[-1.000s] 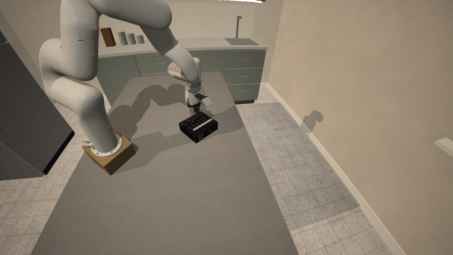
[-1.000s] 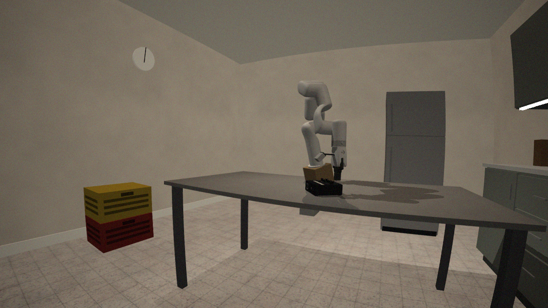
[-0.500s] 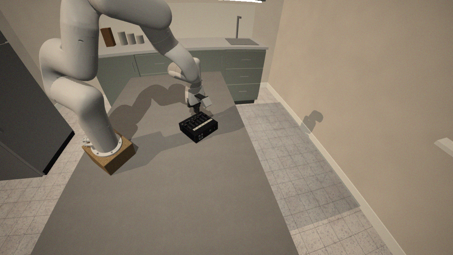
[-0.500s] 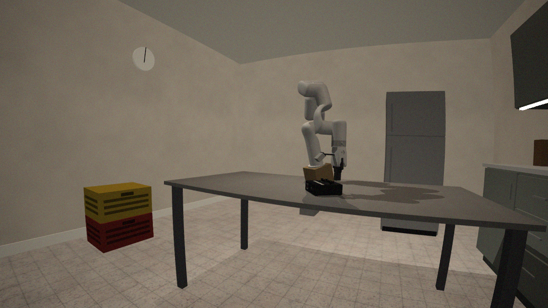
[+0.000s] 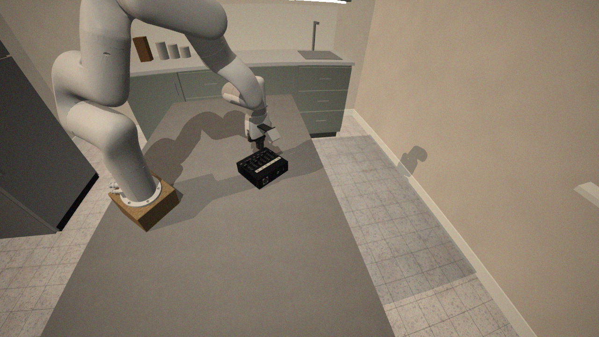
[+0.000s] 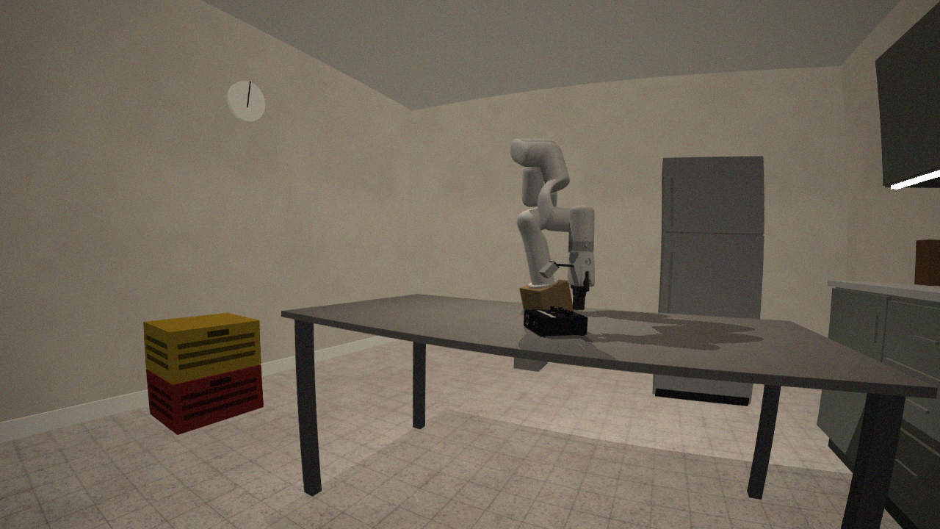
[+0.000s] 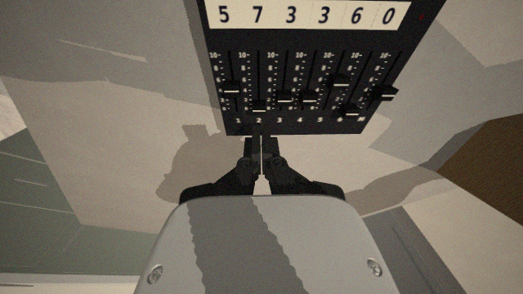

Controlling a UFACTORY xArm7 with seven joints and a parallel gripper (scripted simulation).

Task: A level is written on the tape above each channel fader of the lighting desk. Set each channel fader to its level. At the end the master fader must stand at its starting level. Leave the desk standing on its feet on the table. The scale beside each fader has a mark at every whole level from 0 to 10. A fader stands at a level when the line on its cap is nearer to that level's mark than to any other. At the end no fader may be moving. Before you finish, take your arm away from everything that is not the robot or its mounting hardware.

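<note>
The channel 2 fader cap is 30 mm below my hand, 20 mm to the right of it and 10 mm ahead of it. From my hand the other things lie so: channel 4 fader cap (50 mm to the right, 30 mm below, 20 mm behind); then channel 3 fader cap (40 mm to the right, 30 mm below); then channel 1 fader cap (40 mm ahead, 30 mm to the right, 30 mm below).
</note>
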